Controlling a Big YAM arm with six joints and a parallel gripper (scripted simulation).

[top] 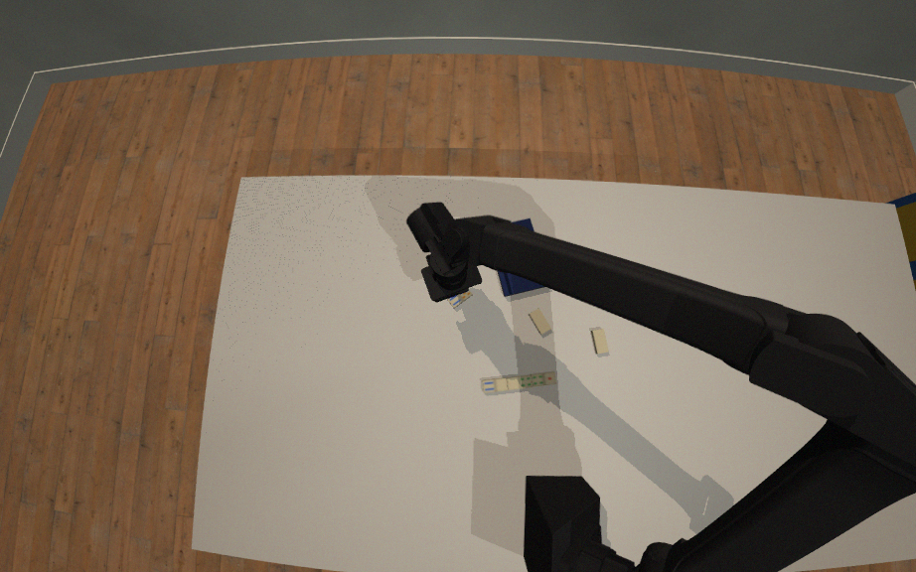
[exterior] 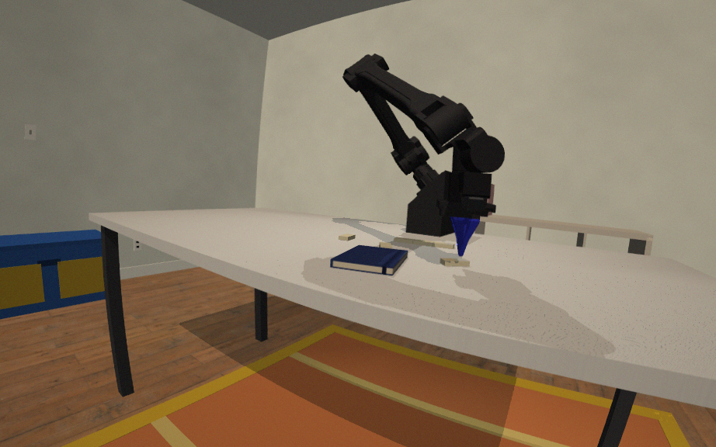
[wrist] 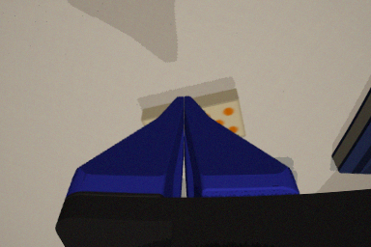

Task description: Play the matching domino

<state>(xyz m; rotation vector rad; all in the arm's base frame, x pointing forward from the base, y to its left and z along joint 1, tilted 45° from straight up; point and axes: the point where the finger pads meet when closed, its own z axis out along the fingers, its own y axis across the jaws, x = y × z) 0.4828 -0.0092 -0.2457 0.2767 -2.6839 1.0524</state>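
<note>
Now: the domino 3 cm below my hand, 2 cm behind it and 1 cm to the right of it. Round my hand: dark blue book 15 cm to the right, 6 cm ahead, 2 cm below.
</note>
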